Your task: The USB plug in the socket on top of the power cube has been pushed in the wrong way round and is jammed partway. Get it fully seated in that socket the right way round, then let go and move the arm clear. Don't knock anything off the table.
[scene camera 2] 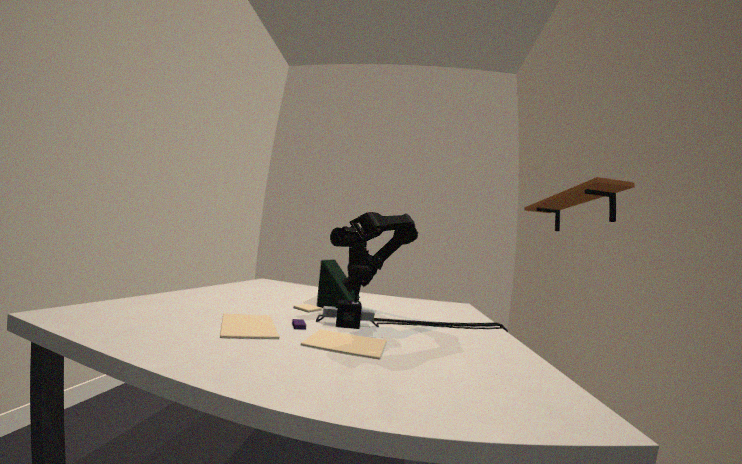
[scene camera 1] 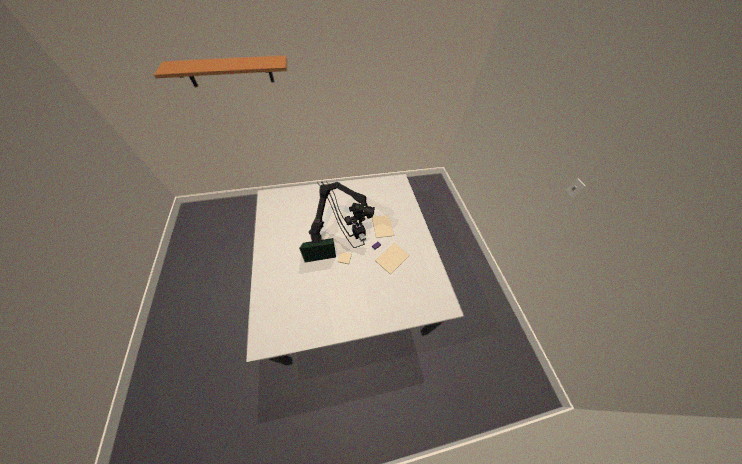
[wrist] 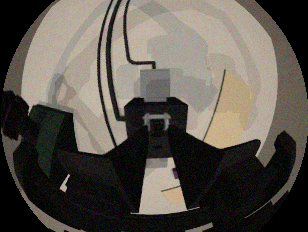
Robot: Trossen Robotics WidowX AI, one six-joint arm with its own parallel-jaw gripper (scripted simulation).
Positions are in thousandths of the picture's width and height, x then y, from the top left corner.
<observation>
In view: the gripper (scene camera 2: 480, 635) and a power cube (scene camera 2: 470, 680).
The gripper also shows in the wrist view (wrist: 515, 558).
</observation>
